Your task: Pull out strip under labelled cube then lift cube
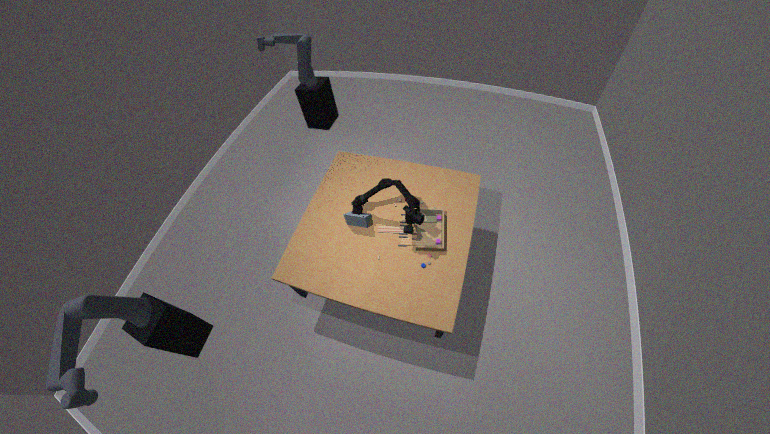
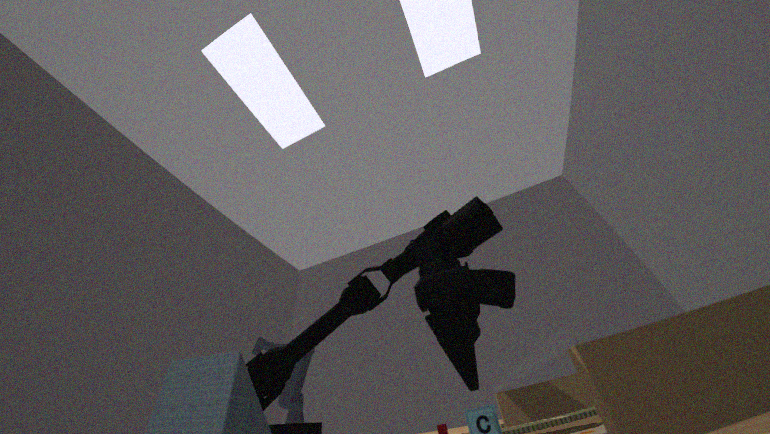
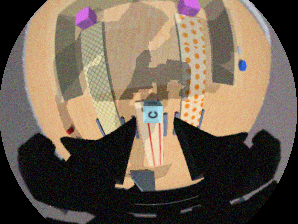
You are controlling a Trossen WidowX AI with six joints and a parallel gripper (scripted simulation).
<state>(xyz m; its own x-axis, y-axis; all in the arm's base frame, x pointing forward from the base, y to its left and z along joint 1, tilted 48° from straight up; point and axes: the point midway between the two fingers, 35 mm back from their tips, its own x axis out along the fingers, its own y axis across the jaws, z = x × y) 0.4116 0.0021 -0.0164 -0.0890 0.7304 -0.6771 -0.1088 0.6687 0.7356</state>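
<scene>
The labelled cube lies 30 mm below my gripper tip. The rest, counted from my gripper tip: blue piece (240 mm to the right, 160 mm ahead, 50 mm below).
</scene>
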